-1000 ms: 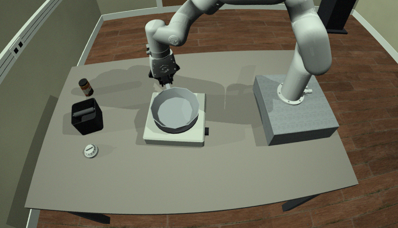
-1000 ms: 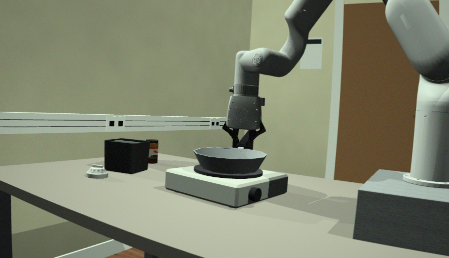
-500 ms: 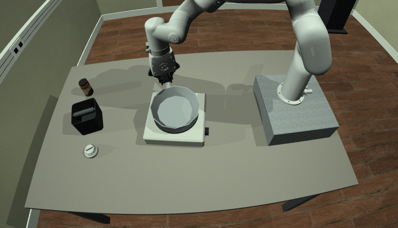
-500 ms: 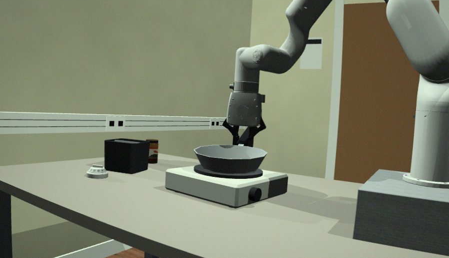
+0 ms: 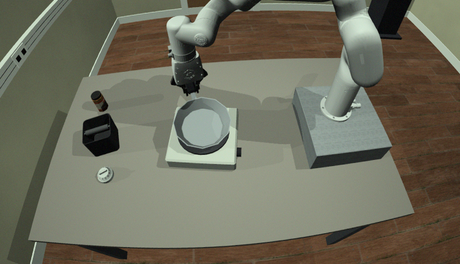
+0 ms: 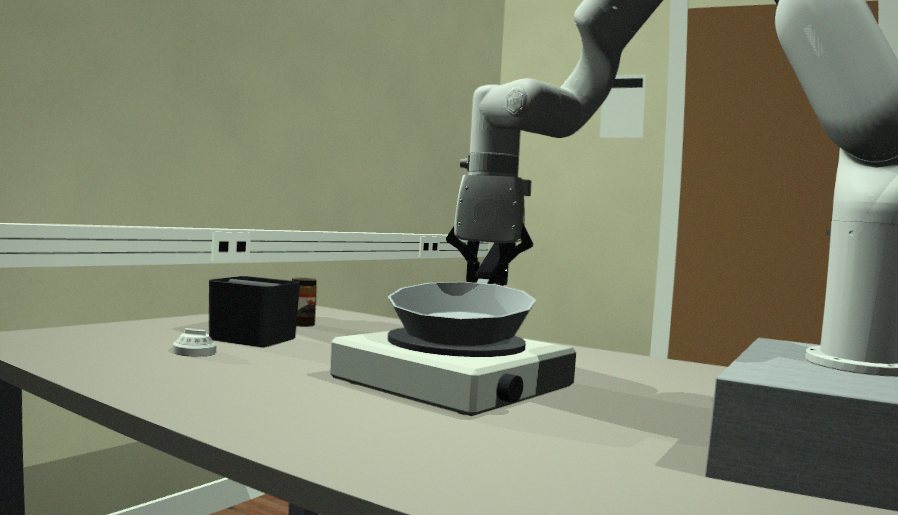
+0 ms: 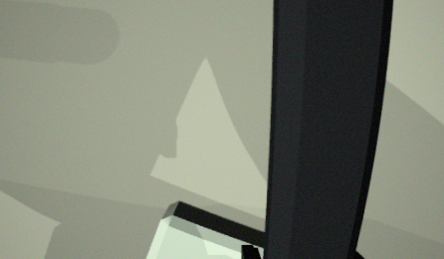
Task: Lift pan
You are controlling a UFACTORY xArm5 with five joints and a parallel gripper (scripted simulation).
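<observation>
My gripper is now 20 mm past the grey pan, 80 mm to the right of it and 30 mm above it. The rest, counted from my hand: brown jar: 440 mm ahead, 70 mm to the right, 100 mm below; white dial timer: 340 mm ahead, 270 mm to the left, 130 mm below; hot plate: 50 mm behind, 140 mm to the left, 110 mm below.
</observation>
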